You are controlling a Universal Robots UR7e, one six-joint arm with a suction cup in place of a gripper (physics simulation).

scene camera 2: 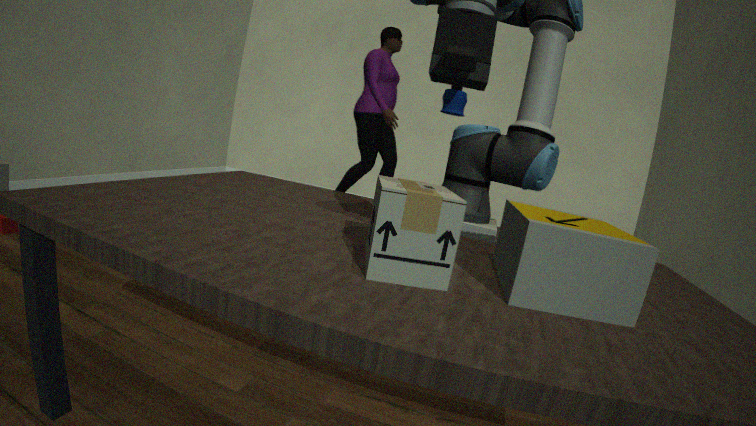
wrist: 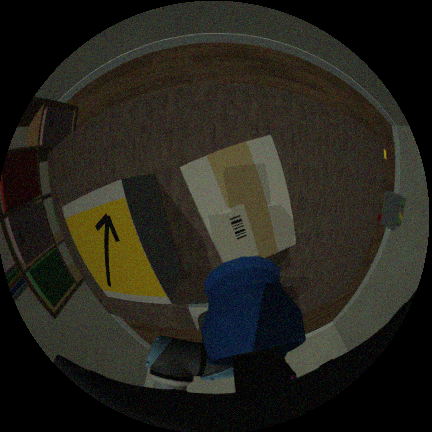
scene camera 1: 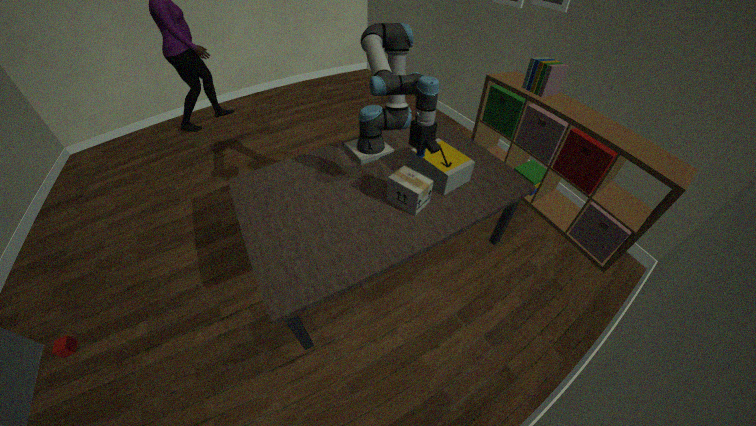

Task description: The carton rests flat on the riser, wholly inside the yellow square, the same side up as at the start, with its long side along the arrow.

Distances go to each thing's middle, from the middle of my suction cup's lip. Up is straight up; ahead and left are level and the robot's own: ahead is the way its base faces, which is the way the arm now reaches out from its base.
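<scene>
My suction cup is 19 cm above the carton (scene camera 2: pixel 414 230), 1 cm past it and 3 cm to the left of it. There is also the riser (scene camera 2: pixel 548 260), which is 19 cm below my suction cup, 6 cm behind it and 23 cm to the left of it.
</scene>
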